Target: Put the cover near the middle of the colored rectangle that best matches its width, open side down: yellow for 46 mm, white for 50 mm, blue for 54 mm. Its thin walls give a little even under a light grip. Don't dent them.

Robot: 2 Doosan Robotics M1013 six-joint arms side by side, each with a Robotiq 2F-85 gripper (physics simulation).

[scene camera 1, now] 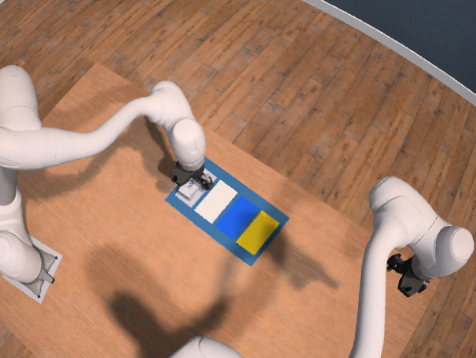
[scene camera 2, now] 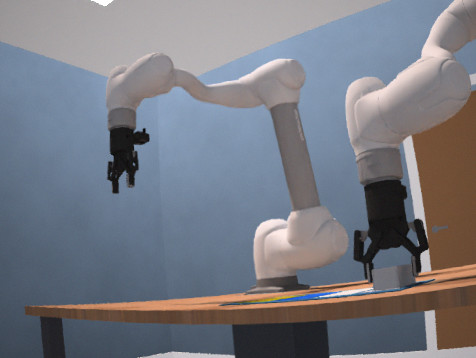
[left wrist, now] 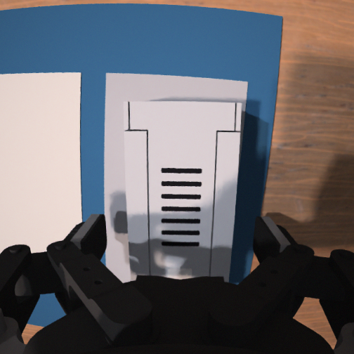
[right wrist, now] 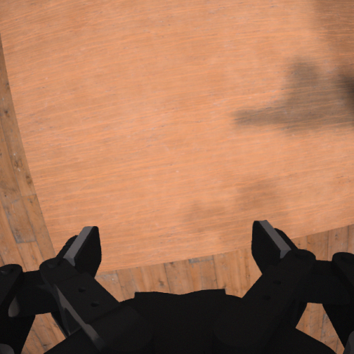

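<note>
The pale grey cover [scene camera 1: 189, 191] [scene camera 2: 393, 277] [left wrist: 182, 150] sits on the light grey rectangle [left wrist: 115, 125] at one end of the blue mat, its slotted face up. My left gripper [scene camera 1: 192, 180] [scene camera 2: 392, 275] [left wrist: 179, 230] is open, low over the cover, with a finger on either side and a gap at each side in the left wrist view. The white [scene camera 1: 216, 201] [left wrist: 40, 160], blue [scene camera 1: 237, 217] and yellow [scene camera 1: 257, 233] rectangles lie in a row beside it. My right gripper [scene camera 1: 401, 274] [scene camera 2: 123, 187] [right wrist: 176, 239] is open and empty, high above the table.
The blue mat [scene camera 1: 251, 259] [left wrist: 200, 45] lies on the wooden table [scene camera 1: 110, 220] [scene camera 2: 150, 315]. The left arm reaches in from the left in scene camera 1. The right gripper hangs near the table's edge, at the right of scene camera 1. Arm shadows fall across the table.
</note>
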